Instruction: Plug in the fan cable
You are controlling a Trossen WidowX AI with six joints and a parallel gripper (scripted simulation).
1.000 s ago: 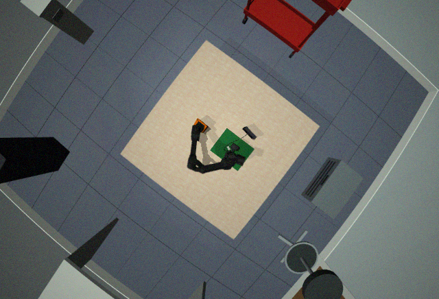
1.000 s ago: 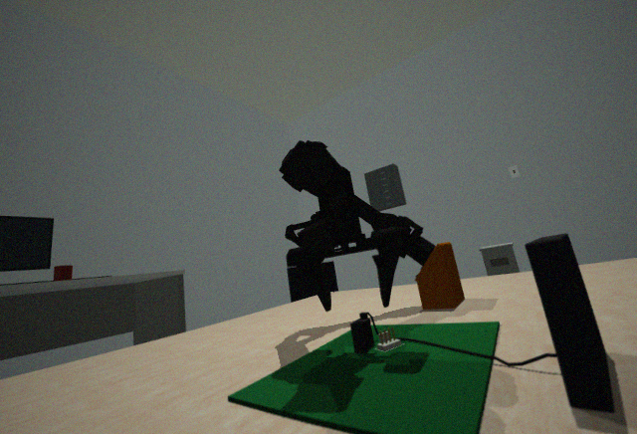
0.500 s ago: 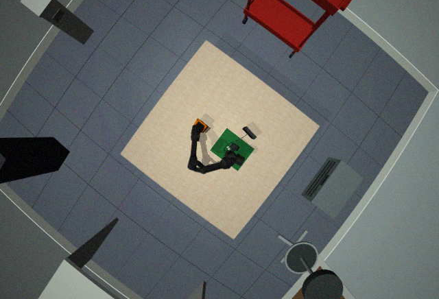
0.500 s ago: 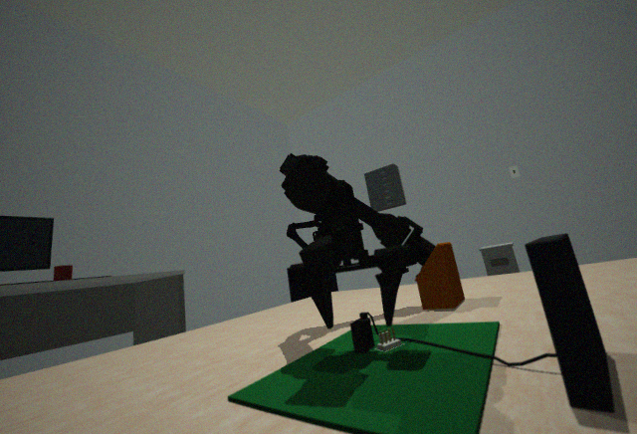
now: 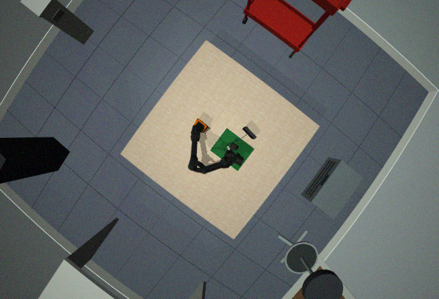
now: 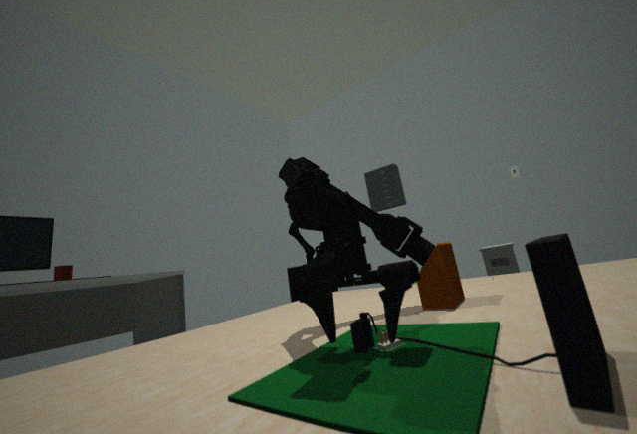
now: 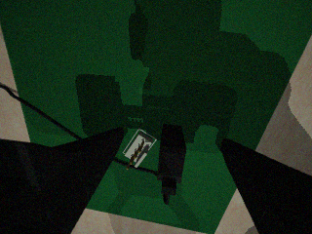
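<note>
Now: the black fan plug 10 mm behind my gripper tip and 10 mm above it. From my gripper tip the other things lie so: black fan 230 mm to the left, 40 mm above, 30 mm ahead; green board 40 mm to the left, 30 mm below, 10 mm ahead; four-pin fan header 30 mm to the left, 20 mm below, 20 mm behind.
</note>
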